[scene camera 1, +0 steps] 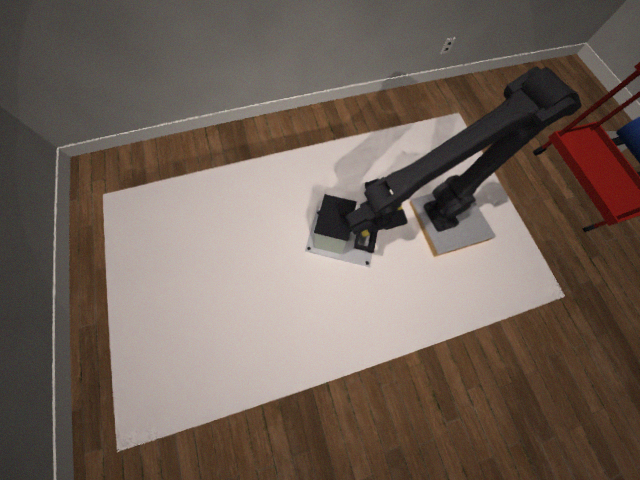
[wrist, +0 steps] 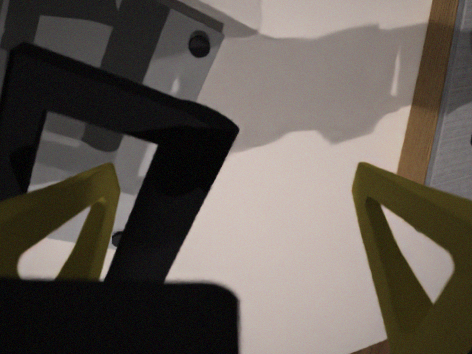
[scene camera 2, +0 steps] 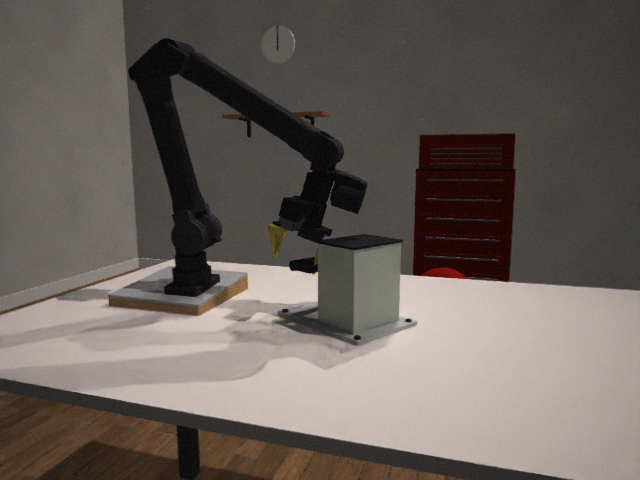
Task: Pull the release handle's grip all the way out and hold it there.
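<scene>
The release handle's grip, a black rectangular loop (scene camera 1: 366, 249) (scene camera 2: 303, 265) (wrist: 182, 200), stands out from the side of a pale green box (scene camera 1: 330, 243) (scene camera 2: 376, 286) with a black top. My gripper (scene camera 1: 382, 221) (scene camera 2: 294, 263) (wrist: 235, 176) is open, pointing down at the grip. In the wrist view the left yellow fingertip appears in or over the loop's opening, and the right one is beyond its outer bar. That bar lies between the fingers, nearer the left one, with a gap to the right finger. The rod behind the grip is hidden.
The box stands on a grey bolted plate (scene camera 1: 351, 256) (scene camera 2: 385, 329) (wrist: 172, 65) on the white table (scene camera 1: 217, 310) (scene camera 2: 491, 372). The arm's wood-edged base board (scene camera 1: 467, 235) (scene camera 2: 155, 303) (wrist: 425, 85) is close by on the gripper's far side from the box.
</scene>
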